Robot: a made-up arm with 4 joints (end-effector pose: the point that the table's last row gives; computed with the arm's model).
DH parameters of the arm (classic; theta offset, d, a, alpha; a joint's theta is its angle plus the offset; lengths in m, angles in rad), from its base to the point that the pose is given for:
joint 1: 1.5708 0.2 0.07 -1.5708
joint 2: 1.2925 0 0.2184 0
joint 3: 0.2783 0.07 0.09 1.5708
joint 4: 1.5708 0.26 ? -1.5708
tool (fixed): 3.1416 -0.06 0 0
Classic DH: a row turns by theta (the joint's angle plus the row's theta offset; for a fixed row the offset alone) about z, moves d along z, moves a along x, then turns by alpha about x.
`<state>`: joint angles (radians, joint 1 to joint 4).
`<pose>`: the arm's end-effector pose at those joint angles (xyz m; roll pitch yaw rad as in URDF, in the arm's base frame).
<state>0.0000 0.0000 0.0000 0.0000</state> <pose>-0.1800 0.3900 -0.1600 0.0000 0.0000 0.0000</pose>
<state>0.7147 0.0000 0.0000 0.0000</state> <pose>-0.3916 0.1766 -0.1600 0.0000 0.0000 0.7147</pose>
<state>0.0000 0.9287 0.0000 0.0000</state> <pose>-0.1800 -0.0267 -0.2719 -0.9287 0.0000 0.0000</pose>
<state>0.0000 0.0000 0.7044 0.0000</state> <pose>-0.1800 0.2310 -0.2927 -0.7044 0.0000 0.0000</pose>
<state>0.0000 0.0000 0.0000 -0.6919</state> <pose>-0.1164 0.3900 -0.2164 0.0000 -0.6919 0.0000</pose>
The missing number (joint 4, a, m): 0.11
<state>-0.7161 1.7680 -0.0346 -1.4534</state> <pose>-0.2758 -0.2814 -0.0409 -1.5900 0.1615 0.7357</pose>
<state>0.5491 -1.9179 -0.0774 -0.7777</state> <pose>-0.2636 0.2271 0.6512 1.8824 0.2932 -0.1822</pose>
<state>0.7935 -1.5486 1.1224 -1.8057</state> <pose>-0.4134 0.4263 0.1962 2.0445 -1.0877 -1.3021</pose>
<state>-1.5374 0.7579 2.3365 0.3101</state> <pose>-0.3021 0.1831 0.1074 -3.0920 -0.3098 -1.5525</pose>
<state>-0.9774 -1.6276 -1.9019 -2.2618</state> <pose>0.0126 -0.0474 0.2999 -0.5701 0.7943 1.7352</pose>
